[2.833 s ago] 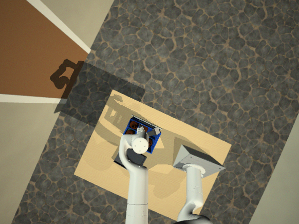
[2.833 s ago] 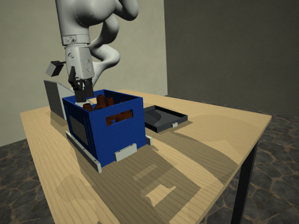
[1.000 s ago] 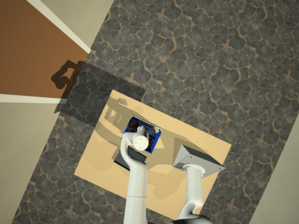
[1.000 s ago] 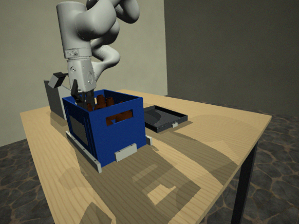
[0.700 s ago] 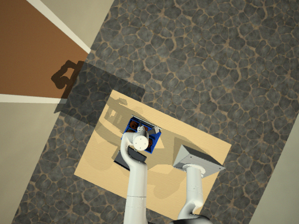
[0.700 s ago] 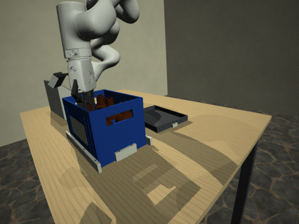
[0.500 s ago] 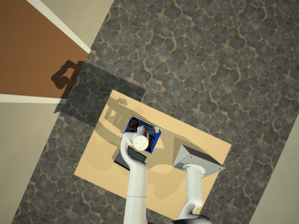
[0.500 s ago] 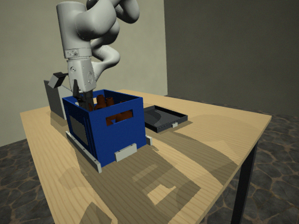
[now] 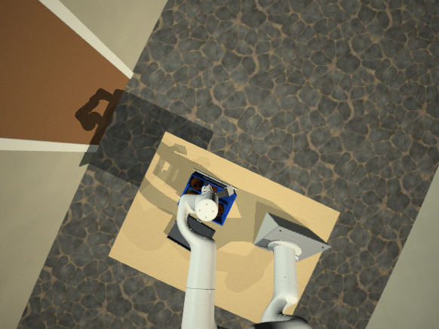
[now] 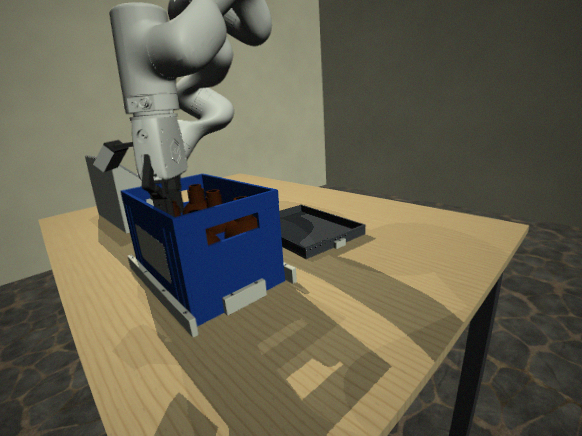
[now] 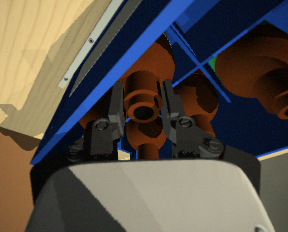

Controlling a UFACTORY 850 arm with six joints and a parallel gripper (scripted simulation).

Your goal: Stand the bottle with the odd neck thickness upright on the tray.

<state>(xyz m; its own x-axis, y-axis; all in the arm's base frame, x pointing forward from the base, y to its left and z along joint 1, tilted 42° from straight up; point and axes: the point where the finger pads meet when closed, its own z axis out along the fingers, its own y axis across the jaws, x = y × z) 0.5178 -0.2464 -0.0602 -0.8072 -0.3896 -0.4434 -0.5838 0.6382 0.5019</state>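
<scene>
Right now the blue crate is 10 mm ahead of my hand, 50 mm to the left of it and 70 mm below it. The rest, counted from my hand: brown bottle: 70 mm behind, 110 mm to the left, 70 mm below; dark tray: 40 mm ahead, 330 mm to the left, 150 mm below.
</scene>
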